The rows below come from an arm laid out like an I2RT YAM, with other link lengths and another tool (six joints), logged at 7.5 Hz.
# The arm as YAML. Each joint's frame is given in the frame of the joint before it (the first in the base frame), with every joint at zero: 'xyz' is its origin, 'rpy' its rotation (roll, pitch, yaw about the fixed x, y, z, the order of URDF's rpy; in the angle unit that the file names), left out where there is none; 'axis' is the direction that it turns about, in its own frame. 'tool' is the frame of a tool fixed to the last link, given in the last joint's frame.
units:
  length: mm
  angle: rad
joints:
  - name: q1
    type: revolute
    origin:
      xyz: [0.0, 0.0, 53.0]
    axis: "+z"
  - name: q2
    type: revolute
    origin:
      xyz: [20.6, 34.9, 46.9]
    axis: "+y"
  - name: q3
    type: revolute
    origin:
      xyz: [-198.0, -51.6, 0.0]
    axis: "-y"
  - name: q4
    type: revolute
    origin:
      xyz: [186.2, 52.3, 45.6]
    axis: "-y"
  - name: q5
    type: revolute
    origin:
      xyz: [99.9, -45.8, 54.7]
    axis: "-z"
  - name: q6
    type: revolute
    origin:
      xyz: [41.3, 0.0, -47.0]
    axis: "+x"
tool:
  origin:
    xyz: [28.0, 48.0, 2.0]
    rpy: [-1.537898, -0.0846, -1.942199]
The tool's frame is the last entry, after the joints.
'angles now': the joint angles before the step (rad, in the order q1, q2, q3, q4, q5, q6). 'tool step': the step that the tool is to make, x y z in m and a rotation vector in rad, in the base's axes. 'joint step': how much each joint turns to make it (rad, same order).
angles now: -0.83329, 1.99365, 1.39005, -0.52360, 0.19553, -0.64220
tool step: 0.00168, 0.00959, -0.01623, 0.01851, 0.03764, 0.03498
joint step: 0.02652, 0.03199, -0.03113, 0.02673, 0.01007, -0.01414
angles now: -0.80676, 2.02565, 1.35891, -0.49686, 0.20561, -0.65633
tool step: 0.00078, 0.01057, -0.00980, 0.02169, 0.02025, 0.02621
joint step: 0.02392, 0.01109, -0.03182, 0.01363, -0.00156, -0.00188
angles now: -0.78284, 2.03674, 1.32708, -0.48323, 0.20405, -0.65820
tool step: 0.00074, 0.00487, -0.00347, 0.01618, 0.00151, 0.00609
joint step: 0.00969, 0.00459, -0.01124, 0.00195, -0.00845, 0.00729
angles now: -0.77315, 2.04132, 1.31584, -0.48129, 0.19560, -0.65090
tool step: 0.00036, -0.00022, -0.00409, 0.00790, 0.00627, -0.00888
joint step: 0.00000, 0.01779, 0.00601, 0.00003, 0.00192, 0.00893
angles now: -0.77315, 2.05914, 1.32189, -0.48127, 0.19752, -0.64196
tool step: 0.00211, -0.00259, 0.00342, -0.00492, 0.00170, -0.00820
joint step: 0.00002, 0.00447, 0.02755, -0.02210, 0.00726, 0.00621
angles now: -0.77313, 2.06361, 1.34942, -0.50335, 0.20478, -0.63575
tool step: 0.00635, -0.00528, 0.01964, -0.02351, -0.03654, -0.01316
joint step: -0.00001, -0.03298, 0.05083, -0.04441, -0.00330, 0.01573
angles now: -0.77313, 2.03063, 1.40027, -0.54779, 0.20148, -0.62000
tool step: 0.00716, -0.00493, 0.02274, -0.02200, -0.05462, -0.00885
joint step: -0.00075, -0.03563, 0.05478, -0.03919, -0.01720, 0.01682
